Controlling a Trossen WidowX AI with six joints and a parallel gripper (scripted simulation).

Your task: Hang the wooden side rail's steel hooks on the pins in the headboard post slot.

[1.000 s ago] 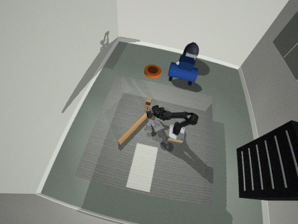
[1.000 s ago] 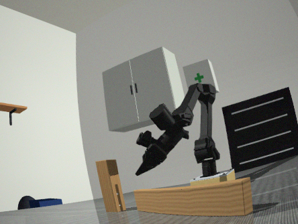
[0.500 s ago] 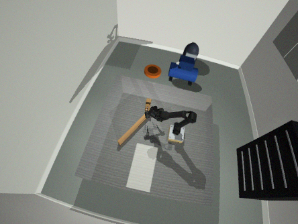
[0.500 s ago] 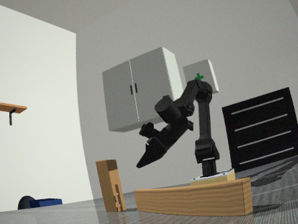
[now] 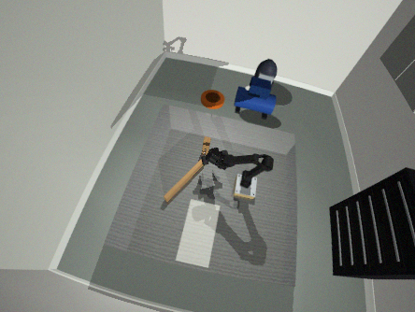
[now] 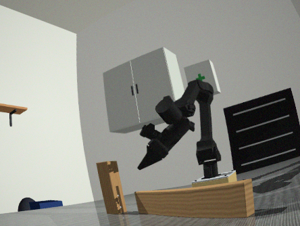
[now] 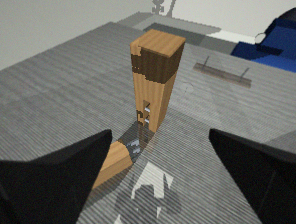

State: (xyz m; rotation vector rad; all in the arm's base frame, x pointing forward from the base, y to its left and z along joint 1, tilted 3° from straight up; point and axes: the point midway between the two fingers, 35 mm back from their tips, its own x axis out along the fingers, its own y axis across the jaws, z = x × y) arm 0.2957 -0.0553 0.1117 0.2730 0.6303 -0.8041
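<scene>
The wooden headboard post lies 7 cm to the right of my gripper tip, 7 cm below it and 7 cm ahead of it.
</scene>
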